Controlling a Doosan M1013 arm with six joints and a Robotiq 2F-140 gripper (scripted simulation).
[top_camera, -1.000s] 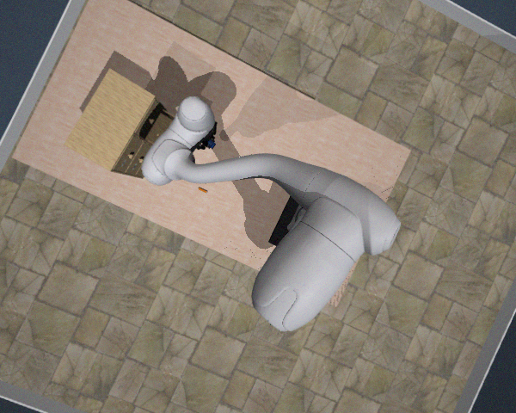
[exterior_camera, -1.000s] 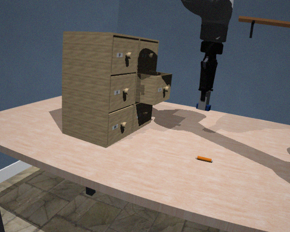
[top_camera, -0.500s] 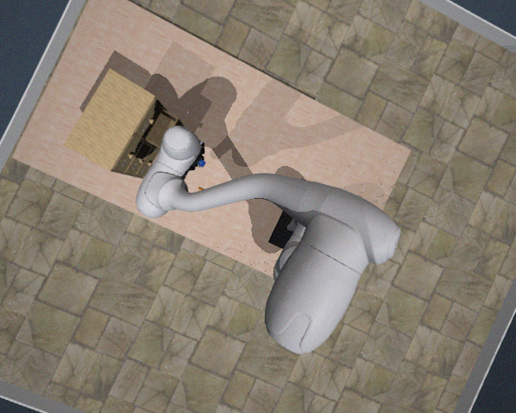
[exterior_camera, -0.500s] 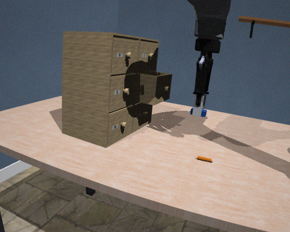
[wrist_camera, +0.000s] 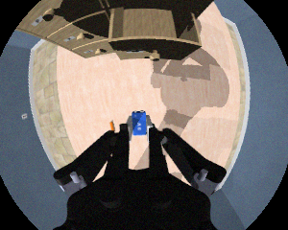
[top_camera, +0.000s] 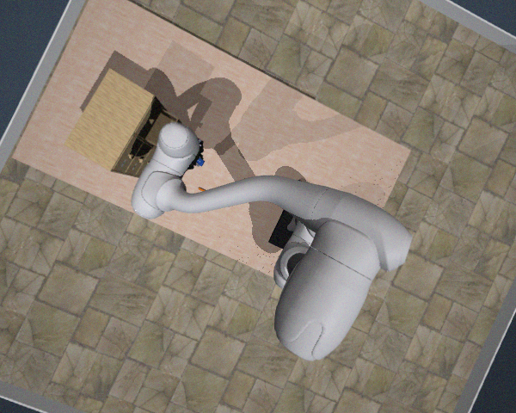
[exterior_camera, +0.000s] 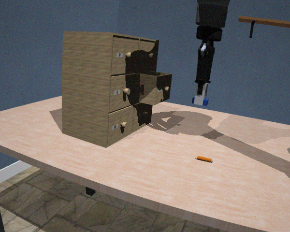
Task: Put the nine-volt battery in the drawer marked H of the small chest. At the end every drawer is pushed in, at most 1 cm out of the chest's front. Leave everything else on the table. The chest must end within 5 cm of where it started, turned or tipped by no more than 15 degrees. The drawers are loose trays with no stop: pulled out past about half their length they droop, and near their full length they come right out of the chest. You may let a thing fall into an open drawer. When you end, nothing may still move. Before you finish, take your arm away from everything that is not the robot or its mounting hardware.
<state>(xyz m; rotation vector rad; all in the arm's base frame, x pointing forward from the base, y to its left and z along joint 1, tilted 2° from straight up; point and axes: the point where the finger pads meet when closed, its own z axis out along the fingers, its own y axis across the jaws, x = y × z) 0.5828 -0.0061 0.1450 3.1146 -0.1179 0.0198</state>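
Now: the drawer 210 mm ahead of my hand, 50 mm to the right of it and 30 mm below it. Round my hand: small orange cylinder: 60 mm behind, 110 mm to the left, 170 mm below; then nine-volt battery: 10 mm ahead, 20 mm below.
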